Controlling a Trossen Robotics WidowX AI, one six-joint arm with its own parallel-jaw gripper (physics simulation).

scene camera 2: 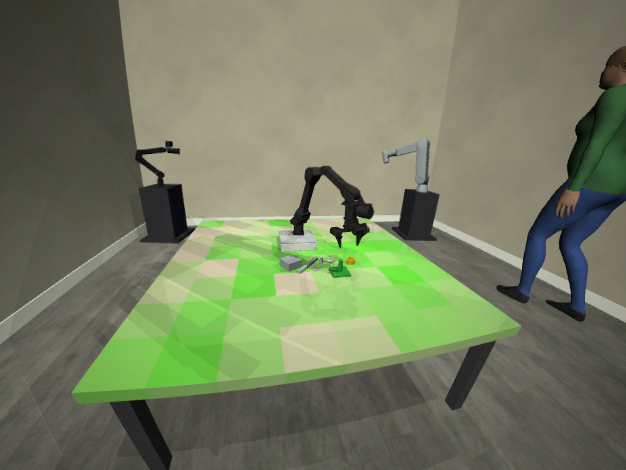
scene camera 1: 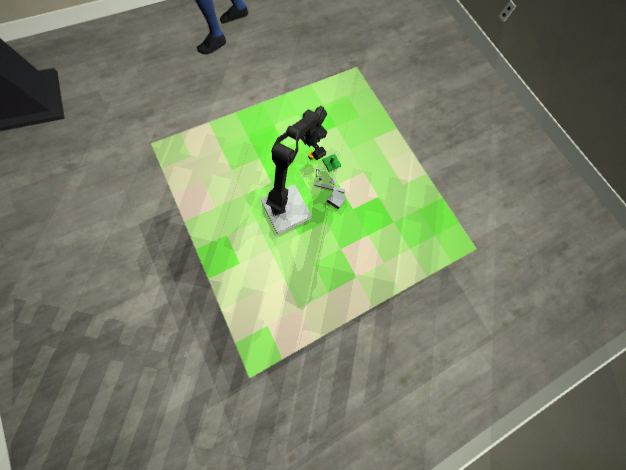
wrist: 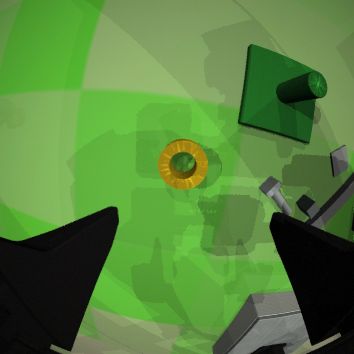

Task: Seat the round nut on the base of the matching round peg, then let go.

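Observation:
The round nut [scene camera 1: 310, 155] [scene camera 2: 350, 261] [wrist: 165, 165] is an orange ring lying flat on the table, apart from the peg. The round peg [scene camera 2: 340, 264] [wrist: 300, 89] is dark green and stands upright on its square green base [scene camera 1: 327, 165] [scene camera 2: 343, 273] [wrist: 260, 100]; the peg is bare. In the wrist view the base is to the upper right of the nut. My gripper [scene camera 2: 348, 245] [wrist: 197, 218] is open and empty, pointing down above the table over the nut's area. In the wrist view the nut shows between and beyond the two fingertips.
A grey block [scene camera 1: 336, 198] [scene camera 2: 290, 262] [wrist: 270, 325], a long grey bar [scene camera 1: 329, 187] [scene camera 2: 307, 265] and a small grey bolt [wrist: 277, 195] lie near the peg base, on the robot-base side. A small flat grey piece [wrist: 339, 160] lies beside the bar.

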